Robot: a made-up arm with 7 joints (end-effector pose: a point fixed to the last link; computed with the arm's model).
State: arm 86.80 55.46 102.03 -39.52 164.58 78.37 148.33
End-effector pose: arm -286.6 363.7 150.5 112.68 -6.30 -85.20
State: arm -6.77 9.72 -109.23 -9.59 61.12 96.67 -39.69
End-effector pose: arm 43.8 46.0 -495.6 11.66 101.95 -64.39
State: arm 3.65 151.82 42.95 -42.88 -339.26 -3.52 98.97
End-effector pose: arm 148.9 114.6 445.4 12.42 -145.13 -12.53
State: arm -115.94 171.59 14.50 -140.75 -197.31 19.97 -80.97
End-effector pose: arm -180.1 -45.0 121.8 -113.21 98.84 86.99
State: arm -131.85 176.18 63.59 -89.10 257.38 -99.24 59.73
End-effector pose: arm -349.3 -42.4 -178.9 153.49 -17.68 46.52
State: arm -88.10 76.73 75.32 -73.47 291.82 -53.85 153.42
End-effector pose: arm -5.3 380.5 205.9 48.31 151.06 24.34
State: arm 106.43 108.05 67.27 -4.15 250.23 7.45 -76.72
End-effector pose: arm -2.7 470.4 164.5 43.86 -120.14 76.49
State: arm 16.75 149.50 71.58 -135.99 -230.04 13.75 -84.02
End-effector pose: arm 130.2 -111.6 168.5 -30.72 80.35 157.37
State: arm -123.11 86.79 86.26 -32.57 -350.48 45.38 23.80
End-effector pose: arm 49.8 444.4 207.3 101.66 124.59 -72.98
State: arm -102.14 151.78 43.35 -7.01 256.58 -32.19 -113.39
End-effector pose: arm -343.9 354.3 73.6 86.31 92.37 -25.22
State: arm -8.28 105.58 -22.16 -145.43 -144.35 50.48 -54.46
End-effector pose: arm 183.2 85.9 -22.9 -102.52 -9.27 -11.80
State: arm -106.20 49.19 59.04 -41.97 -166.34 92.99 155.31
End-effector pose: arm 290.3 266.4 281.8 -42.48 86.91 -68.18
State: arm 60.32 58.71 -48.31 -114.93 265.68 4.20 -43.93
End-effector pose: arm -144.5 62.9 -274.2 -26.18 46.78 170.24
